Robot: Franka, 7 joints.
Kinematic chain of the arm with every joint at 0, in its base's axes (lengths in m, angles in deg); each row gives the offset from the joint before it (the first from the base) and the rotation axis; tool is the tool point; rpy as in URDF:
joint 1: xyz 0 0 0.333 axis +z
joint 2: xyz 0 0 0 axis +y
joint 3: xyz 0 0 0.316 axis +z
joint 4: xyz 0.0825 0 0 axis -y
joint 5: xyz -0.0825 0 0.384 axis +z
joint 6: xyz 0 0 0 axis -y
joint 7: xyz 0.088 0 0 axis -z
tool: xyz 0 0 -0.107 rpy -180 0 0
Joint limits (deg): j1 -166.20..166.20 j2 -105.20..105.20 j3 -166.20..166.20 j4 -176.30..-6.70 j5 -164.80..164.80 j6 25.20..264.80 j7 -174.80..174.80
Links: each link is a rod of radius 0.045 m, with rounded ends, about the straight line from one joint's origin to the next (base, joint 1, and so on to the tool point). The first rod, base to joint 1, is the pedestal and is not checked.
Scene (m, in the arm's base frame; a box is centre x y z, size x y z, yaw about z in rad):
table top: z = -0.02
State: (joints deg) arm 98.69 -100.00 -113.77 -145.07 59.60 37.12 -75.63
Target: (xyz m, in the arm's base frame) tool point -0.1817 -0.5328 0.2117
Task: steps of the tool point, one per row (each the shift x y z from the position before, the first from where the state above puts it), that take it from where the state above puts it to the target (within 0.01 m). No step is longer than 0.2 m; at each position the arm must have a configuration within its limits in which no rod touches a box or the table.
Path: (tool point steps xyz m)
1: 0.0339 -0.1111 -0.0336
2: -0.0127 -0.1303 -0.0304
3: -0.0660 -0.1295 -0.0244
4: -0.1175 -0.1066 -0.0159
5: -0.1581 -0.0639 -0.0051
6: -0.1800 -0.0067 0.0069

